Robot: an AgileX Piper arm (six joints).
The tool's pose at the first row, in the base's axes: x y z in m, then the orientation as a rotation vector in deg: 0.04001 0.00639 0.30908 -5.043 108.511 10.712
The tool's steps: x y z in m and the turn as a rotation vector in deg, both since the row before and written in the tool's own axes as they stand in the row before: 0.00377 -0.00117 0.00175 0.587 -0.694 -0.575; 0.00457 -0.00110 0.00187 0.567 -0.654 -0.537; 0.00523 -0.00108 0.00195 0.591 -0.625 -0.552; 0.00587 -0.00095 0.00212 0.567 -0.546 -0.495; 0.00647 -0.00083 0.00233 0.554 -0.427 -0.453; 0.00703 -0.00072 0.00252 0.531 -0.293 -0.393; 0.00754 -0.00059 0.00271 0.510 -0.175 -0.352; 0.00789 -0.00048 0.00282 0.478 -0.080 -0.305; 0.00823 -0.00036 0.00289 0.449 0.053 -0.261; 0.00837 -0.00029 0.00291 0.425 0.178 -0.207
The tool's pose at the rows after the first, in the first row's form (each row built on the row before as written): 0.04060 0.00566 0.30486 -5.113 107.820 9.774; 0.04109 0.00499 0.29987 -5.164 107.167 8.884; 0.04151 0.00431 0.29424 -5.215 106.540 7.964; 0.04195 0.00372 0.28797 -5.236 105.991 7.107; 0.04247 0.00321 0.28108 -5.236 105.560 6.290; 0.04306 0.00277 0.27361 -5.206 105.263 5.535; 0.04373 0.00240 0.26561 -5.161 105.083 4.825; 0.04443 0.00208 0.25725 -5.100 104.997 4.175; 0.04511 0.00181 0.24855 -5.026 105.044 3.578; 0.04576 0.00155 0.23971 -4.925 105.217 3.037
